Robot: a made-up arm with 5 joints.
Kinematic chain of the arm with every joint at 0, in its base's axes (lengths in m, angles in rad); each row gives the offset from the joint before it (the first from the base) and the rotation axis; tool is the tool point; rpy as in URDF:
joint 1: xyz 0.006 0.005 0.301 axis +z
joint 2: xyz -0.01 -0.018 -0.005 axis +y
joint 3: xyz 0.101 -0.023 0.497 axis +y
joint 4: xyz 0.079 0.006 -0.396 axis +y
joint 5: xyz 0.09 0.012 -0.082 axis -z
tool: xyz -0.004 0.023 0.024 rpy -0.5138 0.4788 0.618
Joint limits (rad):
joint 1: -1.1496..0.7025
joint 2: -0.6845..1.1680
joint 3: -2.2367..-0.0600
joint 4: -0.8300..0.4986
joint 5: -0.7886..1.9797
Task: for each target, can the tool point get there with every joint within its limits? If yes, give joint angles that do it. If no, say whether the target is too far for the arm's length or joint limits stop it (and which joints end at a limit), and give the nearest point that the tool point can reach.
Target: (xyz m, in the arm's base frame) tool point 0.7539 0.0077 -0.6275
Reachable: no: too far | nearest point 0.6221 0.0072 -0.1093 | short by 0.535 m
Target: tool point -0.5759 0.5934 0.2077
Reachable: no: joint limits stop it (at a limit: joint 1, joint 2, joint 3, joint 4) | nearest point 0.0874 0.0740 0.0663 | short by 0.854 m
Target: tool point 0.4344 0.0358 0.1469
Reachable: yes | joints 0.1149 0.7704 -0.3267 -0.5654 1.5496
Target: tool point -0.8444 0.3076 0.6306
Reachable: no: joint limits stop it (at a limit: joint 2, joint 3, joint 4) | nearest point -0.3364 0.1268 1.1313 | short by 0.736 m
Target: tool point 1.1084 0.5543 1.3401
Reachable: no: too far | nearest point 0.6882 0.3449 0.9454 | short by 0.613 m
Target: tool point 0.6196 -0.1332 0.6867
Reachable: yes | joints -0.2219 0.1681 -1.1623 -0.2800 0.0889
